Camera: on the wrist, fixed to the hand. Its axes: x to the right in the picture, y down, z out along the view.
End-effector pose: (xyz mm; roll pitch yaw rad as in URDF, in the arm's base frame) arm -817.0 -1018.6 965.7 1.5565 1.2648 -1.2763
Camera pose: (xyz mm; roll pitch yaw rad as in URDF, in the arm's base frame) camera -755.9 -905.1 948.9 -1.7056 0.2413 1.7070
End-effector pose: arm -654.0 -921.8 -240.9 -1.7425 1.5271 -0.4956
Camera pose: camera -598.3 -1038.2 -224.9 -1.6582 -0.1047 -0.4921
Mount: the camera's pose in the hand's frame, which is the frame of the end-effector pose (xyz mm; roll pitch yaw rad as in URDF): -11.4 -90.4 -92.7 -0.0976 0.1679 -1.6327
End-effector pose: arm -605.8 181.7 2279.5 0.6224 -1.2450 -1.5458
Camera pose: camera -622.3 63.6 2227.7 1.2465 0.2889 -2.3677
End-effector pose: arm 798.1 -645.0 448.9 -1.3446 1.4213 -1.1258
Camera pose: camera 726.2 -751.2 470.2 -1.5996 -0.1989 -1.5278
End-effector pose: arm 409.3 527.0 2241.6 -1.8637 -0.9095 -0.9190
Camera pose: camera 301.0 565.7 2302.2 1.5759 -0.5945 2.0722
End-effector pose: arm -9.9 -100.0 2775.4 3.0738 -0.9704 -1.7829
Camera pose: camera 100.8 -44.4 2814.8 2.0805 -0.0062 -0.0948
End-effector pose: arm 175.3 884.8 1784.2 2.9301 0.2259 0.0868
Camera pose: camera 170.9 992.7 1856.6 -3.0006 0.0284 1.7268
